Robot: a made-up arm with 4 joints.
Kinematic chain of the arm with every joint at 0, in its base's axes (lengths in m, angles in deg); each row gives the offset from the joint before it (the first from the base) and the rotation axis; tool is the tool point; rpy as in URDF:
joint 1: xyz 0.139 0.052 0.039 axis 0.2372 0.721 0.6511
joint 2: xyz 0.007 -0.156 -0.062 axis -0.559 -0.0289 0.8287
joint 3: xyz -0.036 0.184 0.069 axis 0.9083 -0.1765 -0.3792
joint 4: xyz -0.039 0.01 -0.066 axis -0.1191 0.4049 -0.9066
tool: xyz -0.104 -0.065 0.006 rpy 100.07 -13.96 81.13
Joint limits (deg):
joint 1: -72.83..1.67
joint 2: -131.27..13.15
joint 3: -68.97..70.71
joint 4: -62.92..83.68
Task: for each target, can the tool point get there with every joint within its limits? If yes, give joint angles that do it. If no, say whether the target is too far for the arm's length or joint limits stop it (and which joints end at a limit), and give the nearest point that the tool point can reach.
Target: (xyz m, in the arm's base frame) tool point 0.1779 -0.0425 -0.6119
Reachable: no: too far | nearest point 0.1499 0.0626 -0.1803 | short by 0.445 m
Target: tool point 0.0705 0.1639 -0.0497
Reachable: yes | joints -50.96 -12.91 -4.84 33.70
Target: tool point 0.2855 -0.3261 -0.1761
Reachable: no: joint limits stop it (at a limit: joint 1, joint 2, joint 3, joint 4) | nearest point 0.3675 -0.1949 0.0731 | short by 0.293 m
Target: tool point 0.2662 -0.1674 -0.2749
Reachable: no: joint limits stop it (at a limit: joint 1, joint 2) | nearest point 0.1850 0.0005 -0.1333 | short by 0.234 m
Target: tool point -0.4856 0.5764 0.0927
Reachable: no: too far | nearest point -0.0552 0.1639 0.0183 | short by 0.601 m
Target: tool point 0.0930 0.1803 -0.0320
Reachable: yes | joints -34.94 -16.91 38.57 11.48
